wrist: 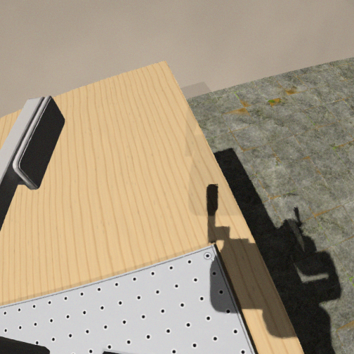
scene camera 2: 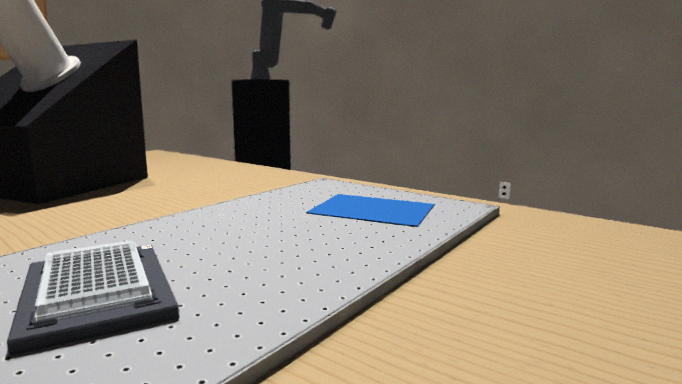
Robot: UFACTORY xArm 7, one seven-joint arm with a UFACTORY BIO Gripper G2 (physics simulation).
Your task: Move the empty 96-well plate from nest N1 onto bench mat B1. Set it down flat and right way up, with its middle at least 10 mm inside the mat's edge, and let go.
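Frame: origin at the arm's base, x left, y back, z up, level; millimetres.
Where they show: arm's base, origin of its link: [scene camera 2: 51,75].
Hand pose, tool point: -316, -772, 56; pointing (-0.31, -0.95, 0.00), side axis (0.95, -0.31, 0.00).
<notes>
Things, the pixels of their top centre, and the offset from my tool point, as dx, dy, dz. Level surfaces: height alone.
- clear 96-well plate, centre of its top: [scene camera 2: 92,267] +133, +142, -247
- dark nest, centre of its top: [scene camera 2: 94,278] +133, +142, -258
- blue bench mat, height of its surface: dz -271
- grey perforated board, height of its surface: dz -273
- wooden table, height of its surface: dz -286
The clear 96-well plate [scene camera 2: 92,272] sits flat, wells up, in the dark nest [scene camera 2: 95,327] at the lower left of the scene view. The blue bench mat [scene camera 2: 372,210] lies near the far right end of the perforated board, with no plate on it. My gripper [wrist: 37,245] is open and empty. In the wrist view one finger pad shows at the left and part of the other finger at the lower left corner. It hangs above the table, apart from the plate. Its fingers do not show in the scene view, and neither plate nor mat can be made out in the wrist view.
The grey perforated board [scene camera 2: 260,280] [wrist: 150,305] lies on the wooden table [scene camera 2: 540,300] [wrist: 125,175]. The black pedestal [scene camera 2: 90,140] with the white arm base [scene camera 2: 37,50] stands at the left. A dark edge at the wrist view's bottom is too cut off to identify.
</notes>
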